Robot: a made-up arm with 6 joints. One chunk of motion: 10 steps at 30 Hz.
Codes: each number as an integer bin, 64 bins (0 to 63) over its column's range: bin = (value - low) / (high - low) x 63, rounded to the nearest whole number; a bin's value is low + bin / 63 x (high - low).
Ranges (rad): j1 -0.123..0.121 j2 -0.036..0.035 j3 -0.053..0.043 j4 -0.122..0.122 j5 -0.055..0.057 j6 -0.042..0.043
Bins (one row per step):
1: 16 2 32 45 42 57
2: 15 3 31 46 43 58
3: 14 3 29 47 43 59
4: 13 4 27 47 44 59
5: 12 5 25 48 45 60
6: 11 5 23 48 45 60
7: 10 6 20 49 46 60
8: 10 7 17 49 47 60
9: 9 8 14 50 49 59
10: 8 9 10 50 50 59
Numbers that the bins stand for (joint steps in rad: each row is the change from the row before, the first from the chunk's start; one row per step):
1: -0.06103 -0.03375 -0.00424 0.05229 0.01967 0.03490
2: -0.06490 -0.03262 -0.00576 0.05616 0.02144 0.03625
3: -0.06878 -0.03262 -0.00881 0.06003 0.02144 0.03760
4: -0.07265 -0.03149 -0.01186 0.06003 0.02322 0.03760
5: -0.07652 -0.03037 -0.01490 0.06390 0.02500 0.03895
6: -0.08040 -0.03037 -0.01795 0.06390 0.02500 0.03895
7: -0.08427 -0.02924 -0.02252 0.06778 0.02678 0.03895
8: -0.08427 -0.02811 -0.02710 0.06778 0.02856 0.03895
9: -0.08814 -0.02698 -0.03167 0.07165 0.03211 0.03760
10: -0.09202 -0.02586 -0.03776 0.07165 0.03389 0.03760

